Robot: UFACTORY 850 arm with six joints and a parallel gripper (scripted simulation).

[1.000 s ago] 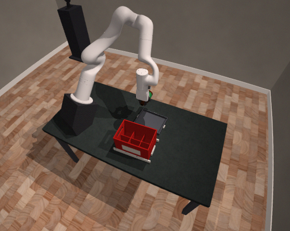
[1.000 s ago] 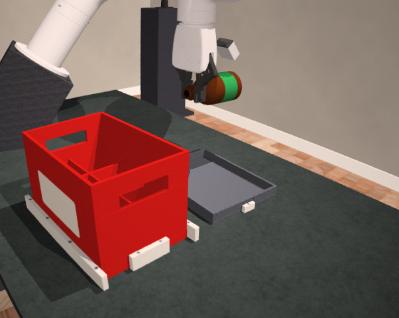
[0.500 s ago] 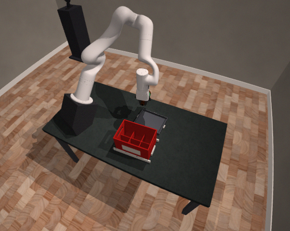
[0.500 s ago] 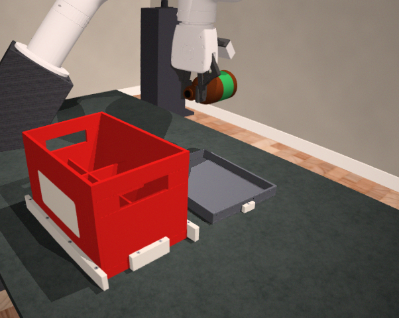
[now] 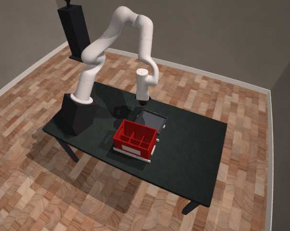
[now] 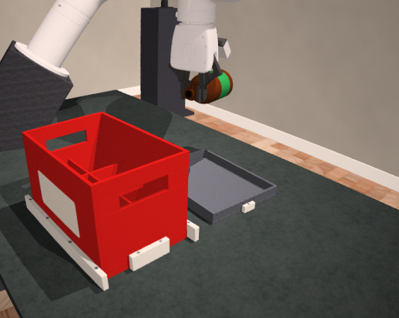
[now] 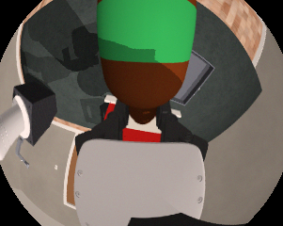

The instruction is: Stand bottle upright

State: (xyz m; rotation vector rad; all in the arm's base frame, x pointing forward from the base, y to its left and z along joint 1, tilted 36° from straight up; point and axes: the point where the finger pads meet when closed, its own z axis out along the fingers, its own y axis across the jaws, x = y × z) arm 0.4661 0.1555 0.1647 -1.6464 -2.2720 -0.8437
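Right now my hand is 5 cm to the right of the brown bottle and 2 cm past it. From my hand the other things lie so: grey shallow tray (19 cm below, 8 cm ahead, 1 cm to the right); red crate (28 cm to the right, 12 cm below, 9 cm ahead).
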